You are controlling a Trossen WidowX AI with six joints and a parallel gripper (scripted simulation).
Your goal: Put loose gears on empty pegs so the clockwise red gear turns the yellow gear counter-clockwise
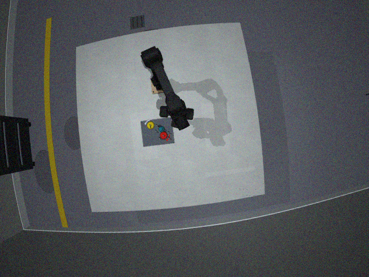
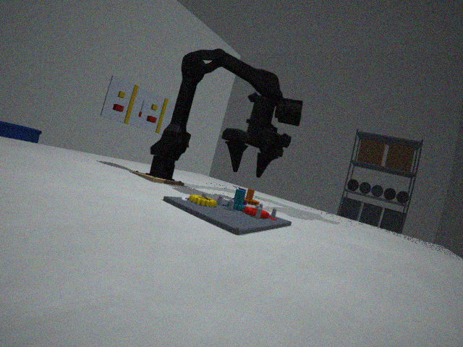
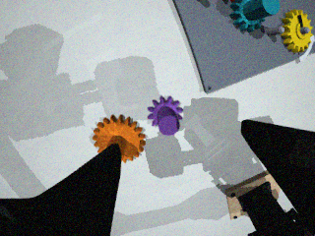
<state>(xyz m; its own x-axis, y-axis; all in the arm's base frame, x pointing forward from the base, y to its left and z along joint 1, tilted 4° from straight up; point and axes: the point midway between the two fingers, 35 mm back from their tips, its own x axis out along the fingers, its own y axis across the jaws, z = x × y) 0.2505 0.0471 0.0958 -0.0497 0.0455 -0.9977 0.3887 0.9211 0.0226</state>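
Right now the purple gear is 10 mm behind my gripper tip, 10 mm to the left of it and 60 mm below it. Also, from my gripper tip: orange gear 70 mm to the left, 60 mm below; then red gear 90 mm ahead, 130 mm to the right, 60 mm below; then teal gear 50 mm ahead, 130 mm to the right, 60 mm below.
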